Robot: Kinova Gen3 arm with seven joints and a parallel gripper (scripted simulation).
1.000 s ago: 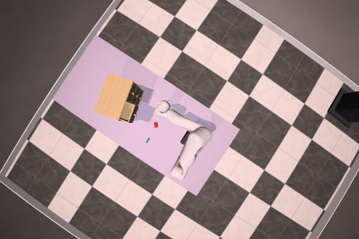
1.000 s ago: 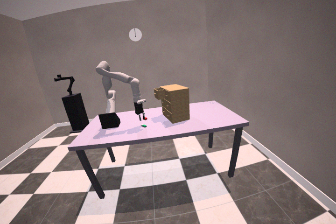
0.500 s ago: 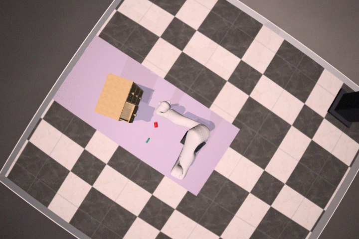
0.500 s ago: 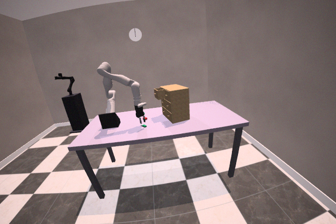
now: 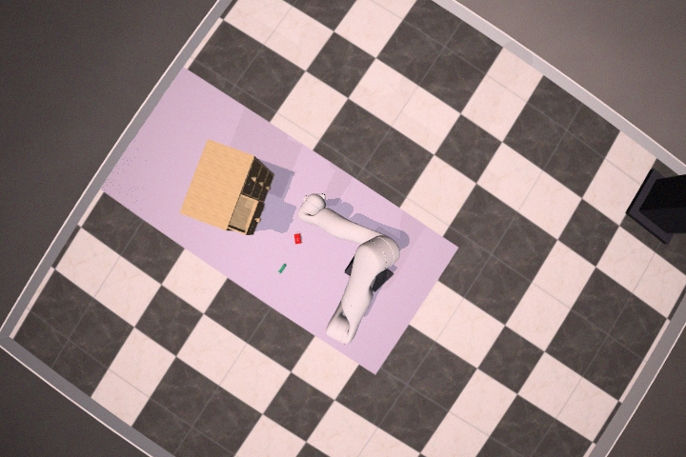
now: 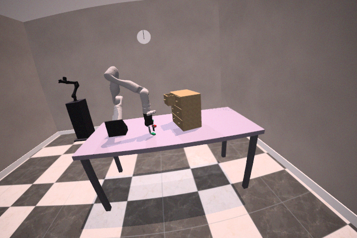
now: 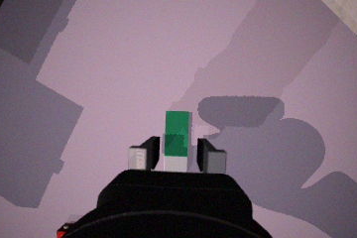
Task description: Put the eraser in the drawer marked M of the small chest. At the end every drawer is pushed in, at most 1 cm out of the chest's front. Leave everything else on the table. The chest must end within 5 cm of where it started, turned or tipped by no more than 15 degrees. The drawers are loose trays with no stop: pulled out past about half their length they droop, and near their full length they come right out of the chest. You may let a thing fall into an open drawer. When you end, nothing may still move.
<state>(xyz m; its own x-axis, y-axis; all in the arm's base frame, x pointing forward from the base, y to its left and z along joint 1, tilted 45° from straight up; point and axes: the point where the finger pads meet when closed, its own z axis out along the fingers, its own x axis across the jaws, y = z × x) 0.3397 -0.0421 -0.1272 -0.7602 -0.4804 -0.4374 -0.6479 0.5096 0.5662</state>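
Right now my hand is 40 mm above the eraser. From my hand the other things lie so: drawer: 240 mm ahead, 190 mm to the left, 200 mm above; small red block: 10 mm ahead, 160 mm to the left, 30 mm below; green piece: 10 mm behind, 330 mm to the left, 30 mm below.
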